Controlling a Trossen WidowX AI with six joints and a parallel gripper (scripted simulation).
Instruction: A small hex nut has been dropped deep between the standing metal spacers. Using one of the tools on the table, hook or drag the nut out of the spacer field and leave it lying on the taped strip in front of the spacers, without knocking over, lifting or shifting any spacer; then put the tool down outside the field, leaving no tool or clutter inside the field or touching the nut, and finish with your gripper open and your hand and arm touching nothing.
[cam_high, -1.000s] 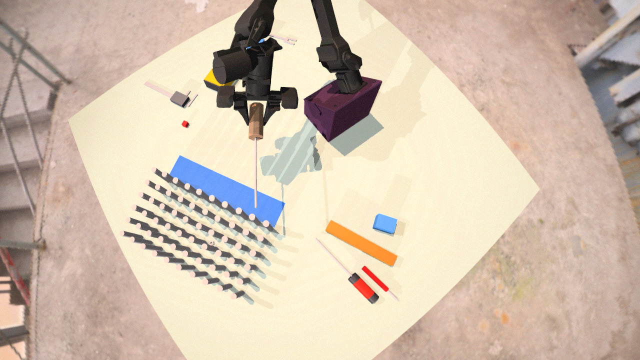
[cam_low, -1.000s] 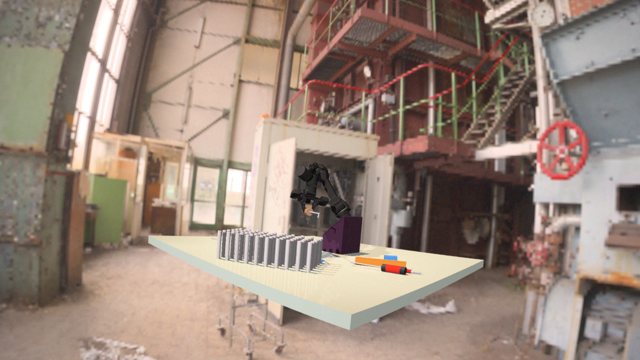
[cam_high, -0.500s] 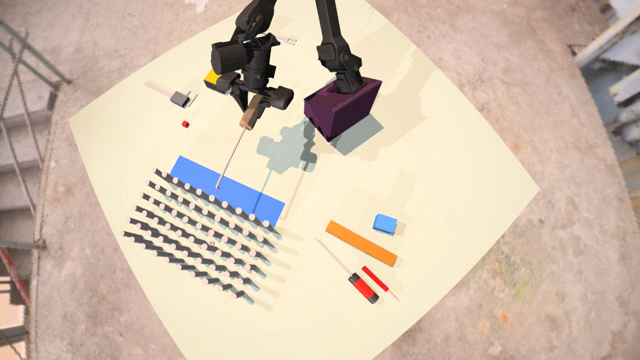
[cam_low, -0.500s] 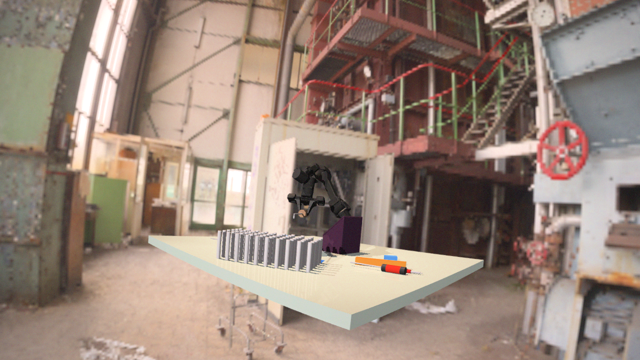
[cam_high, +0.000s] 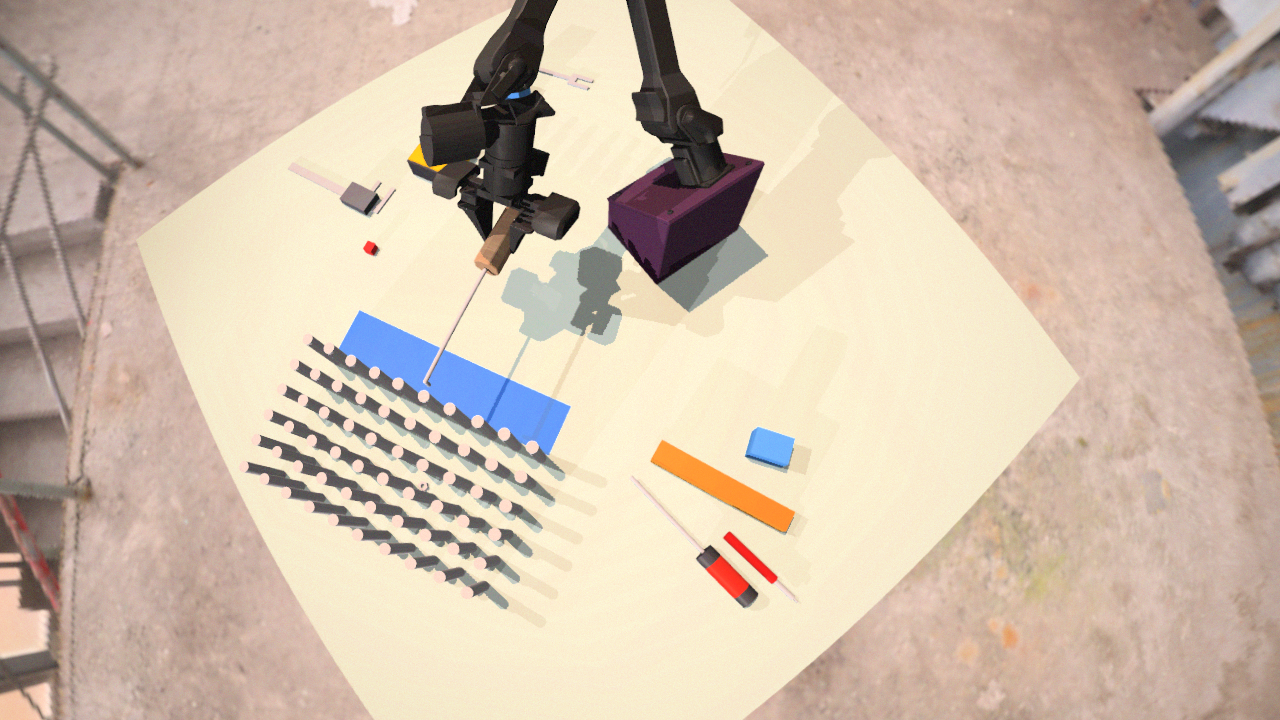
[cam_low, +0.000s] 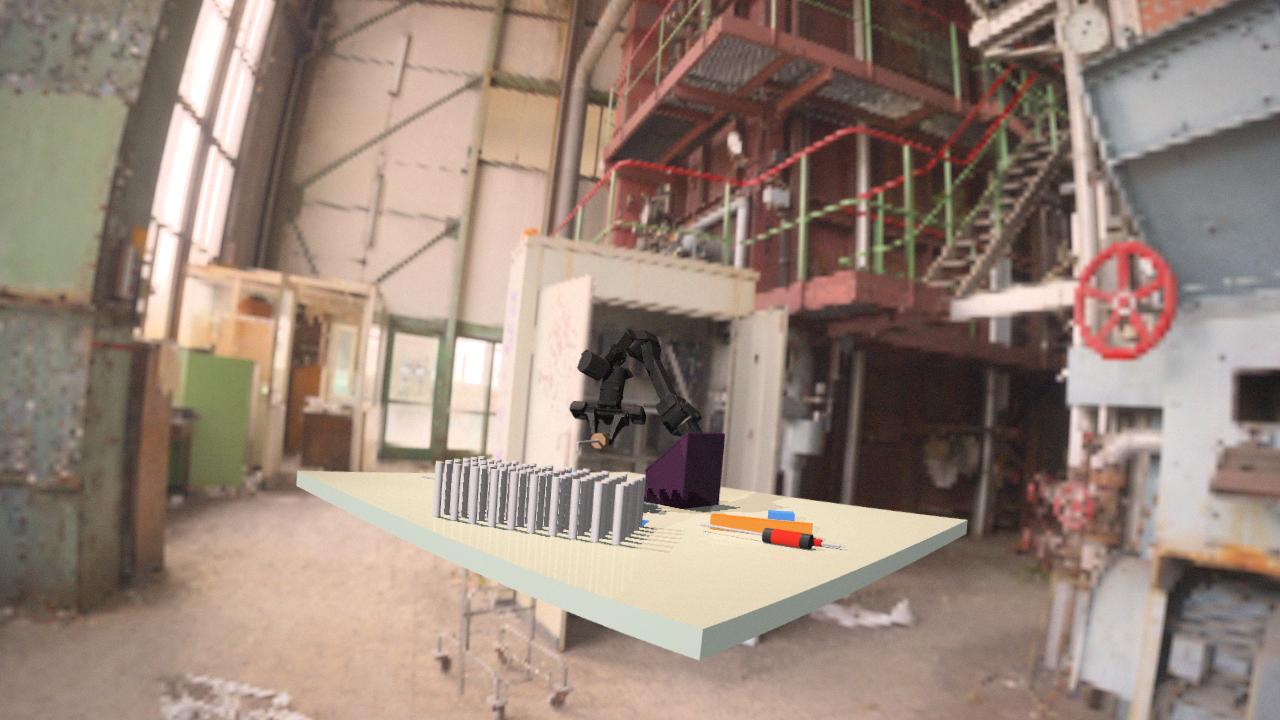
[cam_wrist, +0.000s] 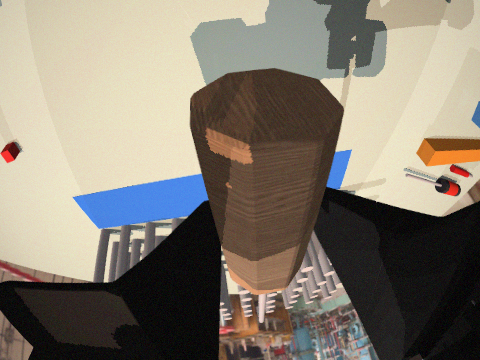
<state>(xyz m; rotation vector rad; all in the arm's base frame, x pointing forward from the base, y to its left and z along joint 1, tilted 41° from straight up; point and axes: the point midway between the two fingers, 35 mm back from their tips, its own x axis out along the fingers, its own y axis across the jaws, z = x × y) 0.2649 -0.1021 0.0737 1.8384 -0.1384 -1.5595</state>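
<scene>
Right now my gripper tip is 17 cm short of the blue taped strip, 15 cm above it and 3 cm to the right of it. Round my gripper tip: yellow block (28 cm to the right, 13 cm below, 7 cm behind); then red cube (24 cm to the right, 15 cm below, 12 cm ahead); then thin-shafted tool (9 cm ahead, 4 cm to the left).
</scene>
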